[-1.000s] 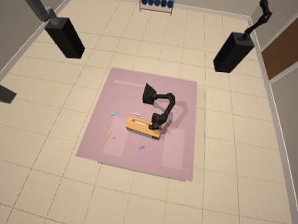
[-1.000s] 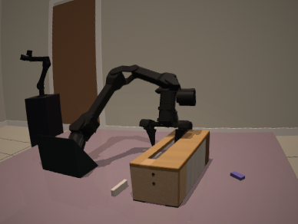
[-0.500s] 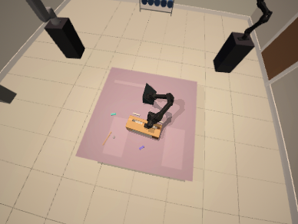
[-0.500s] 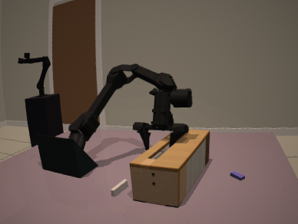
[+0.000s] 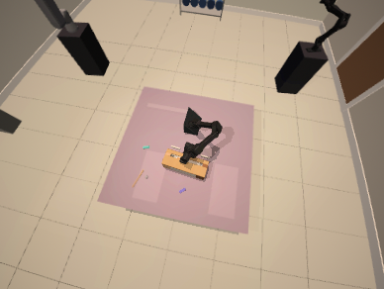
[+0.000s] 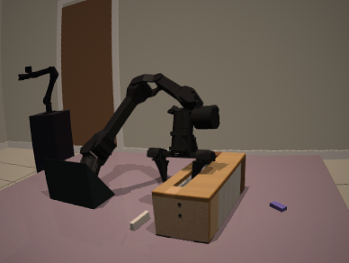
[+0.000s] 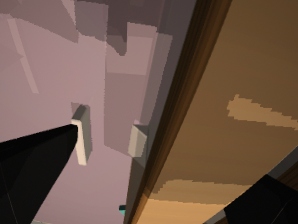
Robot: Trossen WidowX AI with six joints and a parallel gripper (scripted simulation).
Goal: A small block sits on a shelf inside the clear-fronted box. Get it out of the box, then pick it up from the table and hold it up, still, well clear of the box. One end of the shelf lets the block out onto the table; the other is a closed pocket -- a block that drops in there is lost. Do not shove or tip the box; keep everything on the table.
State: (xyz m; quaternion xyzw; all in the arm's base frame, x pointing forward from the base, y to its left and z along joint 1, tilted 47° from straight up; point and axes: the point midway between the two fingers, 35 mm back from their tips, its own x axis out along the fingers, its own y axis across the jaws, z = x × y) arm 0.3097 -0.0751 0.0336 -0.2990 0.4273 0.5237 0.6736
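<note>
The brown block is 50 mm ahead of my gripper tip, 30 mm to the right of it and 10 mm below it. The rest, counted from my gripper tip: wooden box 40 mm ahead, 40 mm to the left, 30 mm below; purple piece 300 mm ahead, 20 mm to the left, 90 mm below; teal piece 80 mm behind, 370 mm to the right, 90 mm below.
</note>
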